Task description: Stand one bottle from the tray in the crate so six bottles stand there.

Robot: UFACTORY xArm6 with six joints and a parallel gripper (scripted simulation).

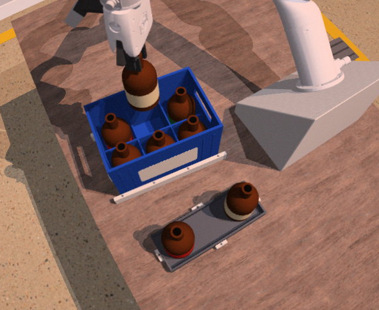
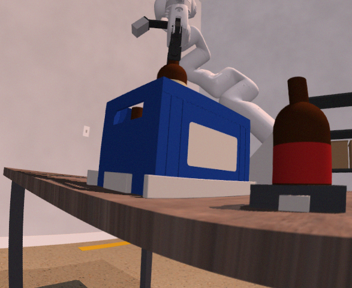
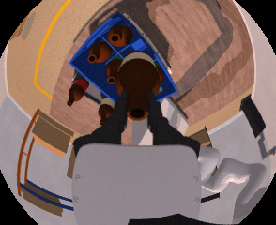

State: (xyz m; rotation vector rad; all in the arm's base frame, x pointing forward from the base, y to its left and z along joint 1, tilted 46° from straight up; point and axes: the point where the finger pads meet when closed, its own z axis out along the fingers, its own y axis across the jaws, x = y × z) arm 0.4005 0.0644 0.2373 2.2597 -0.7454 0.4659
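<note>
Right now the blue crate is 4 cm to the left of my hand and 25 cm below it. Round my hand: grey tray 3 cm behind, 30 cm to the left, 32 cm below; then cream-labelled bottle 12 cm behind, 29 cm to the left, 25 cm below; then red-labelled bottle 6 cm ahead, 30 cm to the left, 25 cm below.
</note>
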